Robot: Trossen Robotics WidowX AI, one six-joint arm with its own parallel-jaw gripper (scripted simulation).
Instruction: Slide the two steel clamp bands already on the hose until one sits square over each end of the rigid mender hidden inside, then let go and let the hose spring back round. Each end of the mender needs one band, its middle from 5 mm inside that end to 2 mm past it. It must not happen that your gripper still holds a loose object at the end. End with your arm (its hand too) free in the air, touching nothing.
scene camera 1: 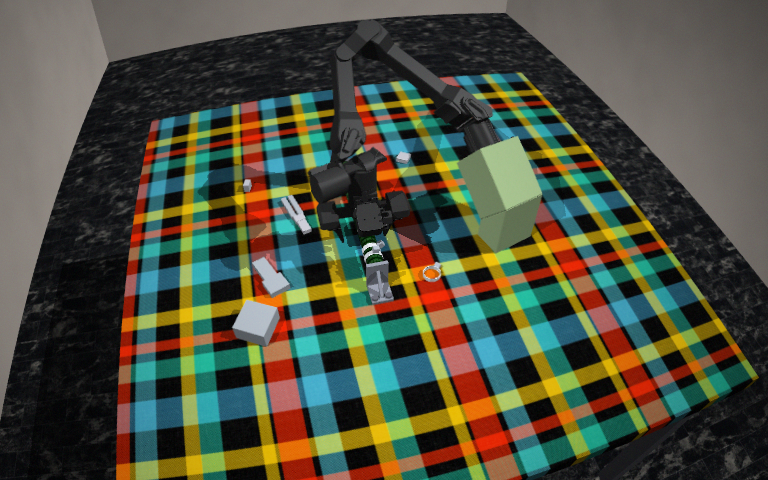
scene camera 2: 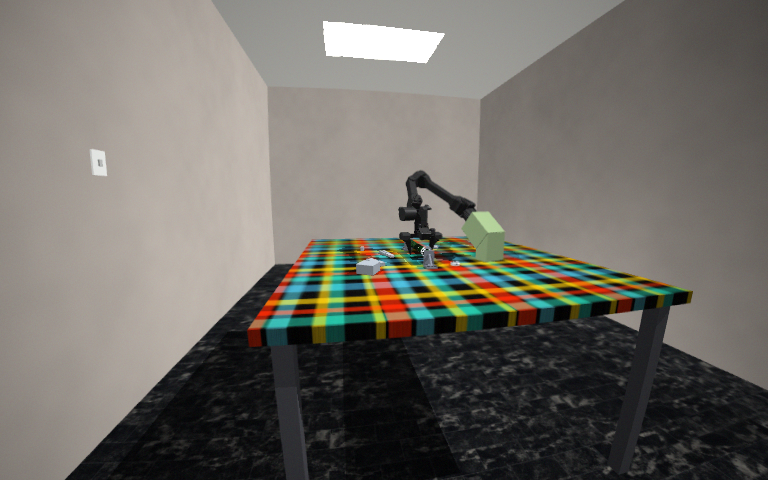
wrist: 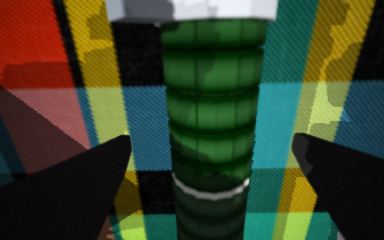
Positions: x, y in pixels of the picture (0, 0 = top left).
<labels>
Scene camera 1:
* gripper: 363, 238
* grey bracket: 376, 273
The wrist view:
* gripper: 211, 141
</labels>
